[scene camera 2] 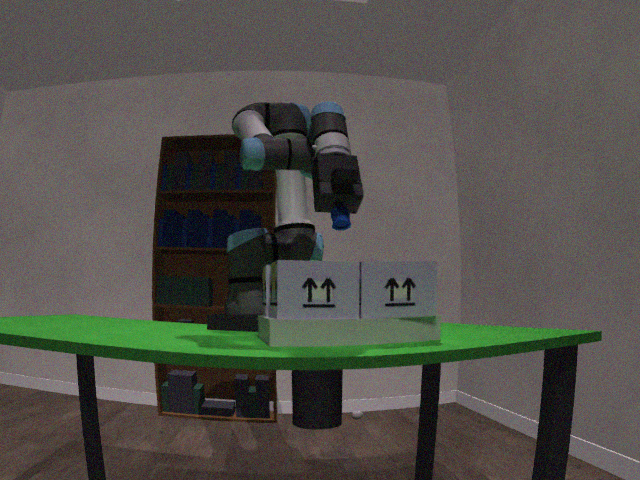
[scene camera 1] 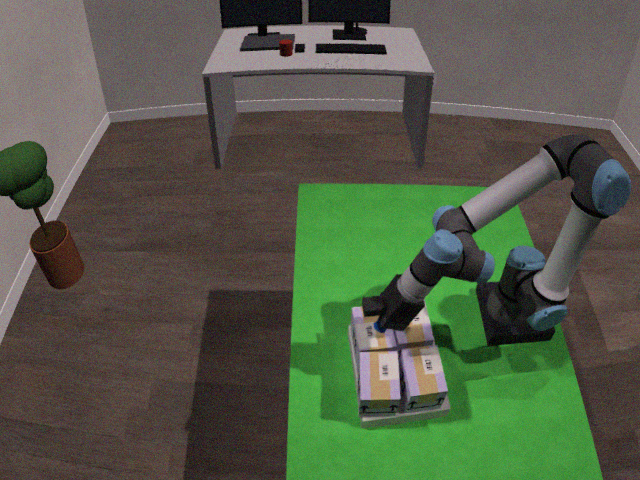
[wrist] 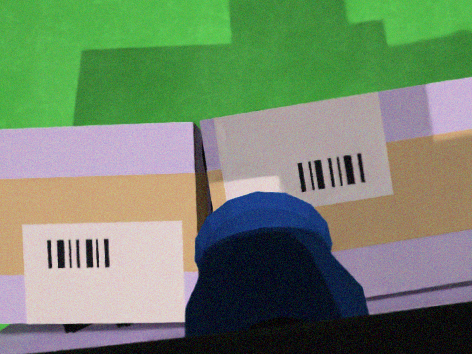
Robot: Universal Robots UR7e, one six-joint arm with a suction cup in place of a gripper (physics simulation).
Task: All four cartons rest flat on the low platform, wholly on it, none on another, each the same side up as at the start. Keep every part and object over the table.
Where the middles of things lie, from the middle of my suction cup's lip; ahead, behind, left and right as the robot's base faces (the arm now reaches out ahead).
Right now the low platform (scene camera 2: 274, 332) is 60 mm behind my suction cup, 20 mm to the left of it and 210 mm below it.
